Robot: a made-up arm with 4 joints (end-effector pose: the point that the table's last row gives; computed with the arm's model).
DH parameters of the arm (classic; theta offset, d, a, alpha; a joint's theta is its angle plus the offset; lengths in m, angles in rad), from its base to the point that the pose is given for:
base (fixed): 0 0 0 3.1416
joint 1: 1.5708 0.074 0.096 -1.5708
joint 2: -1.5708 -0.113 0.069 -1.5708
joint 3: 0 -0.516 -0.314 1.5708
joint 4: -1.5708 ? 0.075 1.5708
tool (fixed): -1.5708 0.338 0 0
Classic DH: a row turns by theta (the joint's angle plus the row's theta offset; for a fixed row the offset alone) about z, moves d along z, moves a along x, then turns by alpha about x.
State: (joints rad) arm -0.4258 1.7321 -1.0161 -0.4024
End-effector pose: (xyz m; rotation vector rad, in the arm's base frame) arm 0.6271 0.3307 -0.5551 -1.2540 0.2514 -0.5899
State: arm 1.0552 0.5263 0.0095 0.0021
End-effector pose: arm 0.7053 0.1930 0.1333 -0.4828 0.2701 -1.0271
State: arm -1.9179 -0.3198 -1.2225 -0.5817
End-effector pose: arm -0.4876 0.6076 0.1255 -0.6351 1.5067 1.3643
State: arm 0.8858 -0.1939 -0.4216 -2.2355
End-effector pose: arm 0.2290 -0.1318 0.0156 2.4052 -0.8081 -0.8447
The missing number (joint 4, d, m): -0.073
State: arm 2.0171 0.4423 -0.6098 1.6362
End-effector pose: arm 0.5027 -0.5700 -0.3764 -0.5773 2.0942 -0.8071
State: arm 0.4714 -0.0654 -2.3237 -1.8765
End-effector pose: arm 0.2840 -0.0377 -0.3785 1.3750 1.4439 -2.2977
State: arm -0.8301 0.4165 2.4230 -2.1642
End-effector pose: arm -0.0556 -0.0374 -0.3004 -1.0055 0.3676 -2.6174
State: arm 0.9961 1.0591 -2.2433 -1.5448
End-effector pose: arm -0.0744 -0.4993 -0.4141 -0.6295 -0.4899 2.9462
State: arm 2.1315 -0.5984 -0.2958 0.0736
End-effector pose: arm -0.0994 -0.3757 0.7084 0.5935 -0.3794 -1.9608
